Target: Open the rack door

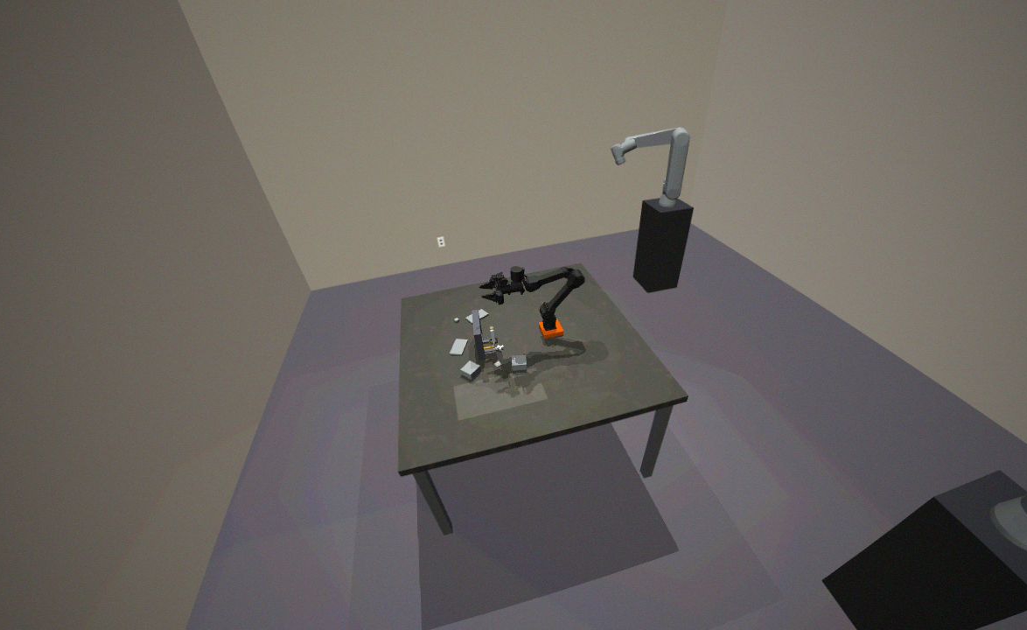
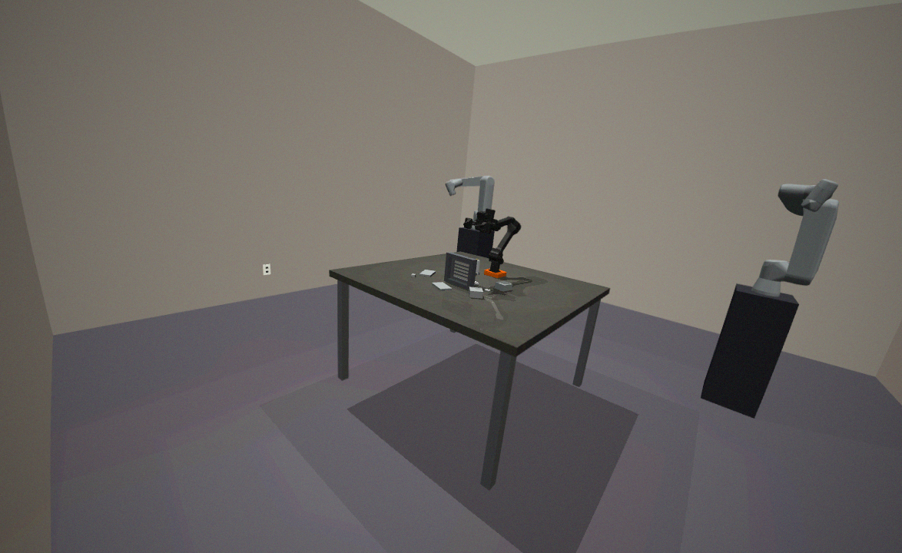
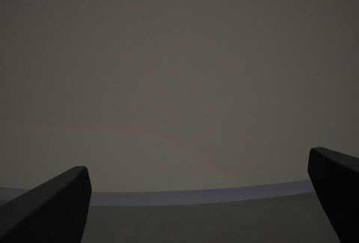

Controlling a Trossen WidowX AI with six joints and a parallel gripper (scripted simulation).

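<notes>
Right now the door handle is 3 cm behind my gripper tip, 6 cm to the left of it and 26 cm below it. From my gripper tip the other things lie so: grey box 12 cm ahead, 19 cm to the left, 33 cm below; then flat plate 17 cm ahead, 2 cm to the right, 35 cm below.
</notes>
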